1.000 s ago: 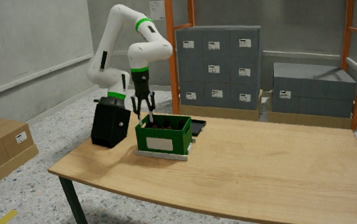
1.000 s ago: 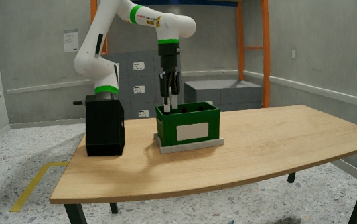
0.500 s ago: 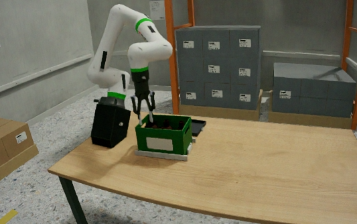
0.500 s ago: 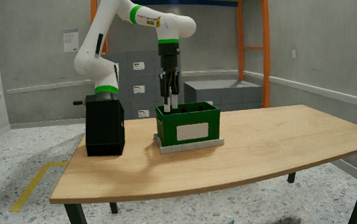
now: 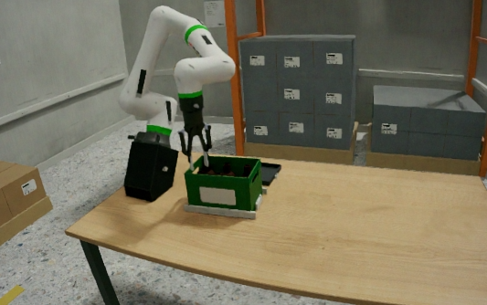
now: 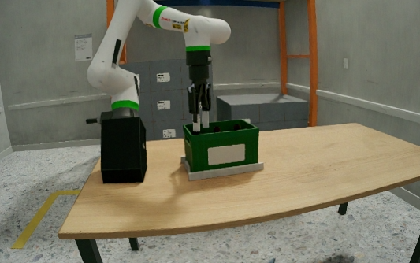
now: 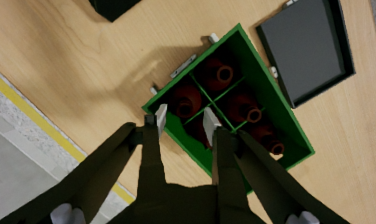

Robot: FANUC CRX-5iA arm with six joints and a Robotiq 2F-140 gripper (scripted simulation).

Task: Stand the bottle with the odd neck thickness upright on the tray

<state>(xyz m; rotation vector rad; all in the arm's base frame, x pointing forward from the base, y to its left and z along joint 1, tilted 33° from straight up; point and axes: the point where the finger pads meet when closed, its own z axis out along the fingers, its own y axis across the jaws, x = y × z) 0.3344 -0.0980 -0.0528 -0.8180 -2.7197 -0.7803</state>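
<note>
My hand is 2 cm past the brown bottle, 8 cm to the right of it and 13 cm above it. From my hand the other things lie so: green crate 8 cm ahead, 6 cm to the left, 13 cm below; then dark tray 6 cm ahead, 34 cm to the left, 20 cm below.
</note>
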